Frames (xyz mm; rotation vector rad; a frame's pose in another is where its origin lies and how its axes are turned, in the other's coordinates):
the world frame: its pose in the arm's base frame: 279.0 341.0 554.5 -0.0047 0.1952 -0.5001
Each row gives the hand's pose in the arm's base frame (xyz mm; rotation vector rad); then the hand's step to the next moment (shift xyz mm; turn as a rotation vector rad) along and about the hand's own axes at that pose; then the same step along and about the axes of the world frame.
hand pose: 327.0 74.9 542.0 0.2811 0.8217 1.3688
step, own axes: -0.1 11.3 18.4 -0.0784 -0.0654 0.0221
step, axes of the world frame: -4.1 7.3 19.9 0.0945 -0.0408 0.0180
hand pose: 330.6 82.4 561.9 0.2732 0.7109 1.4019
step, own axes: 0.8 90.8 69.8 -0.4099 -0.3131 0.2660
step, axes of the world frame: -61.7 8.9 96.1 0.5084 -0.1531 0.2344
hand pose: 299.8 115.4 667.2 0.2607 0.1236 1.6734
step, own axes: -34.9 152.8 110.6 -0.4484 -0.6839 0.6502
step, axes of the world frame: -97.3 -116.5 117.3 0.8571 0.0305 0.5966
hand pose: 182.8 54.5 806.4 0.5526 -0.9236 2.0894
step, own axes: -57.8 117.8 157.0 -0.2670 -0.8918 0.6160
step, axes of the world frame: 52.9 -197.2 13.6 0.7702 0.2242 0.7762
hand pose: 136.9 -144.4 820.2 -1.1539 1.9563 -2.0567
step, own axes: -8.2 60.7 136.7 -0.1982 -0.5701 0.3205
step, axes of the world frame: 118.0 -75.0 -53.9 0.4395 0.1997 0.4837
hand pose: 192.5 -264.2 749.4 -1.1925 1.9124 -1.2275
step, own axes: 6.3 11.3 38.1 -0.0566 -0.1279 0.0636
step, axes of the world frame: 34.5 -3.8 -20.4 0.0900 0.0565 0.1110
